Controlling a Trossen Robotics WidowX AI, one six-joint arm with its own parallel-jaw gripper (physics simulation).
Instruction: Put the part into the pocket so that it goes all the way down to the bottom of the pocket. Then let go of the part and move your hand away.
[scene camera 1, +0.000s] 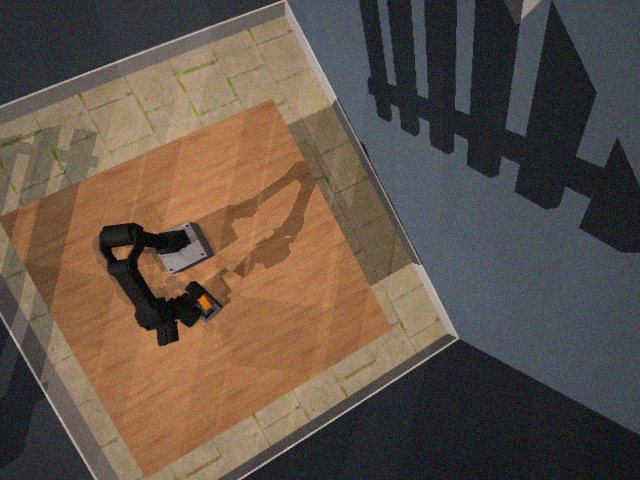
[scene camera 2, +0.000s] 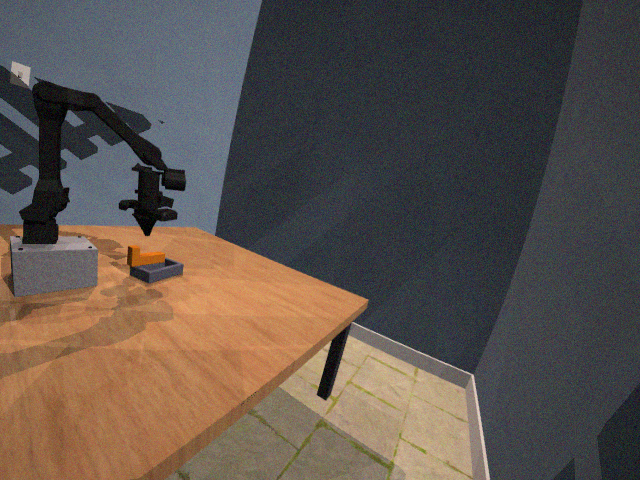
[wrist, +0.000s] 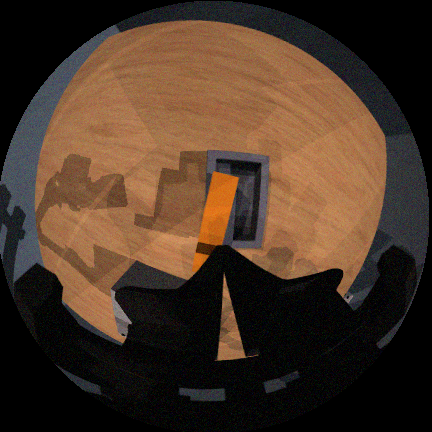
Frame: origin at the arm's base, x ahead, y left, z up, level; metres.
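Where they show: gripper, fingertip midpoint: (scene camera 1: 193, 301) (scene camera 2: 147, 235) (wrist: 221, 249); arm's base, origin of the base link: (scene camera 1: 180, 239) (scene camera 2: 39, 241).
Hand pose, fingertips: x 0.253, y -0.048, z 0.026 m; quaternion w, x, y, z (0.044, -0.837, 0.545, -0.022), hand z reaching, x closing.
Each offset is from my fingertips to the top centre of the thing. "pt": to the spot under its first point. Level surfaces: height alone.
The orange L-shaped part {dx +0.006, dy +0.006, dz -0.035 m} (scene camera 1: 205, 301) (scene camera 2: 149, 258) (wrist: 218, 205) rests on the pocket's rim on the side toward the arm base, turned at an angle to the pocket. Its raised end stands up at the left in scene camera 2. The dark grey rectangular pocket {pt dx +0.090, dy +0.027, dz -0.095 m} (scene camera 1: 216, 311) (scene camera 2: 166, 273) (wrist: 265, 200) lies on the table; much of its dark opening shows beside the part in the wrist view. My gripper (scene camera 2: 147, 234) (wrist: 221, 249) is shut and empty, pointing down above the part, with a gap between them. In scene camera 1 the arm hides the fingertips.
The arm's grey base block (scene camera 1: 195, 254) (scene camera 2: 54, 268) stands on the wooden table {dz -0.131 m} (scene camera 1: 289, 310) (scene camera 2: 232, 320) near the pocket. The table's edge (scene camera 2: 258, 396) runs diagonally in scene camera 2. Arm shadows fall across the wood.
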